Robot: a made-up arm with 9 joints.
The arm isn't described. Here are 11 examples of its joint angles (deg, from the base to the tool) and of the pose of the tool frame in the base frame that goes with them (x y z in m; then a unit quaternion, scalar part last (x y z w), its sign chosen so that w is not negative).
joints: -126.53 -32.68 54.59 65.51 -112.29 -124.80 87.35 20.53 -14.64
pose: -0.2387 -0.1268 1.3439 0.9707 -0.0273 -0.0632 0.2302
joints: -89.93 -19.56 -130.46 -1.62 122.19 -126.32 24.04 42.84 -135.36
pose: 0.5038 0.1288 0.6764 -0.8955 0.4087 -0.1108 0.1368
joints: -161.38 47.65 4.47 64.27 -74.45 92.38 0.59 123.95 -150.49
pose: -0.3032 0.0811 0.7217 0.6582 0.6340 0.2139 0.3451
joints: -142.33 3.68 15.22 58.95 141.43 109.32 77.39 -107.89 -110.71
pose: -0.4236 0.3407 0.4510 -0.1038 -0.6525 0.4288 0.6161
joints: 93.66 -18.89 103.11 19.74 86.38 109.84 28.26 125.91 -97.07
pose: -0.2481 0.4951 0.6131 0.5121 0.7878 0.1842 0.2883
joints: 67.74 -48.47 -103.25 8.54 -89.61 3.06 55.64 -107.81 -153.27
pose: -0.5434 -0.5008 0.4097 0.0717 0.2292 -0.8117 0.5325
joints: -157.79 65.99 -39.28 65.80 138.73 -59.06 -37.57 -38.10 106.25
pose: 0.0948 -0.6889 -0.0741 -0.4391 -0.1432 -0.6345 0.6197
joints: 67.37 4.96 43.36 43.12 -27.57 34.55 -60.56 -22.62 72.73
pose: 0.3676 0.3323 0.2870 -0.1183 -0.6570 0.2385 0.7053
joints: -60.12 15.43 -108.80 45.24 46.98 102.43 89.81 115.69 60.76
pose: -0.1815 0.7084 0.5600 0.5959 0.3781 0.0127 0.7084
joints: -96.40 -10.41 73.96 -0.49 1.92 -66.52 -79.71 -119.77 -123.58
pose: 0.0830 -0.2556 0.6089 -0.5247 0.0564 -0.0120 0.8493
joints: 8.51 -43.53 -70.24 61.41 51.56 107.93 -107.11 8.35 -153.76
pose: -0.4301 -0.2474 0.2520 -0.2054 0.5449 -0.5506 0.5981
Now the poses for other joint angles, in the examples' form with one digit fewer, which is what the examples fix.
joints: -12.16 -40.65 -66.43 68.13 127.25 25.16 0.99 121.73 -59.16
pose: 0.448 0.244 0.801 0.599 -0.291 0.152 0.731
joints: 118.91 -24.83 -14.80 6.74 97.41 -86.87 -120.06 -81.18 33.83
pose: 0.020 -0.256 0.508 0.049 -0.485 -0.407 0.772
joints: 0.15 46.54 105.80 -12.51 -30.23 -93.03 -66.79 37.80 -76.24
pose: -0.124 0.602 0.017 0.495 0.619 -0.292 0.535
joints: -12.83 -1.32 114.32 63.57 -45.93 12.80 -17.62 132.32 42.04
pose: -0.222 0.226 -0.023 0.326 0.170 -0.875 0.315
